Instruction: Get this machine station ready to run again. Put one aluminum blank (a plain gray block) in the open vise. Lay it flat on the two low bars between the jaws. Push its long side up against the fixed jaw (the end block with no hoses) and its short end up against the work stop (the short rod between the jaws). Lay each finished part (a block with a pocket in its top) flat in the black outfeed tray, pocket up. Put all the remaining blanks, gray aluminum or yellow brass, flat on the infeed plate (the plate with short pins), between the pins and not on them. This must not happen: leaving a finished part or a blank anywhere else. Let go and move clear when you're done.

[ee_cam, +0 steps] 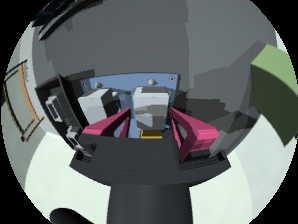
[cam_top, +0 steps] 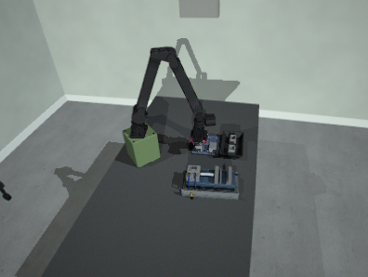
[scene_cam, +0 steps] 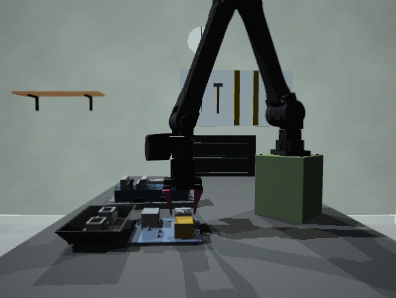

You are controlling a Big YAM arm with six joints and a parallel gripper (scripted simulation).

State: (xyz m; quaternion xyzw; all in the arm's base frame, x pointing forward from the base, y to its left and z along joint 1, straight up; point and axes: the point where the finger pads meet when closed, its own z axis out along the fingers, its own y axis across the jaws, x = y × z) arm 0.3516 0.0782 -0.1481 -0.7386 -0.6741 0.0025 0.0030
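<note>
Right now my hand is 20 mm above the gray aluminum blank. Round my hand: vise 290 mm to the right, 80 mm ahead; yellow brass blank 90 mm to the left, 20 mm below, 10 mm ahead.
</note>
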